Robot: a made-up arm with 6 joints.
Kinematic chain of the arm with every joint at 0, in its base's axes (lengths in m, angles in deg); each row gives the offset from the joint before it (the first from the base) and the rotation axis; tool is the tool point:
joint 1: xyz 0 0 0.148 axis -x
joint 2: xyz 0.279 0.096 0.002 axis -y
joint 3: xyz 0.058 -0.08 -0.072 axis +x
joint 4: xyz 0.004 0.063 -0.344 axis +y
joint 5: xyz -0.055 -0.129 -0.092 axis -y
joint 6: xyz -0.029 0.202 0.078 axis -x
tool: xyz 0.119 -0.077 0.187
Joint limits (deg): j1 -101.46..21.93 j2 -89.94..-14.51 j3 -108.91..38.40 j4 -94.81..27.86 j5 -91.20..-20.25 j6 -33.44..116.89
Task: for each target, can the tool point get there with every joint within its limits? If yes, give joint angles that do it. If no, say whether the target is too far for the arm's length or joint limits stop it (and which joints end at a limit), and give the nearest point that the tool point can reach.
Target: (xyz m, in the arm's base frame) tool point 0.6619 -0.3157 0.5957
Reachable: no: joint limits stop it (at a limit: joint 1, joint 2, joint 3, joint 5, joint 6) | nearest point 0.5211 -0.4004 0.3816 | short by 0.270 m
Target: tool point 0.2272 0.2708 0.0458
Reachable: yes | joints -89.69 -63.50 -80.33 -84.70 -81.13 4.92
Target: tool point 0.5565 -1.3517 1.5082
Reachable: no: too far | nearest point 0.4474 -0.5139 0.3992 | short by 1.394 m
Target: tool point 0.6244 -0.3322 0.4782
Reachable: no: joint limits stop it (at a limit: joint 1, joint 2, joint 3, joint 5, joint 6) | nearest point 0.5398 -0.3853 0.3622 | short by 0.153 m
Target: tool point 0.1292 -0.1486 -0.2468
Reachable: yes | joints 2.84 -53.82 -34.56 17.51 -32.56 -4.81
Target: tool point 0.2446 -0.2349 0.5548
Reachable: no: joint limits stop it (at a limit: joint 1, joint 2, joint 3, joint 4, joint 5) | nearest point 0.1834 -0.1161 0.5096 | short by 0.141 m
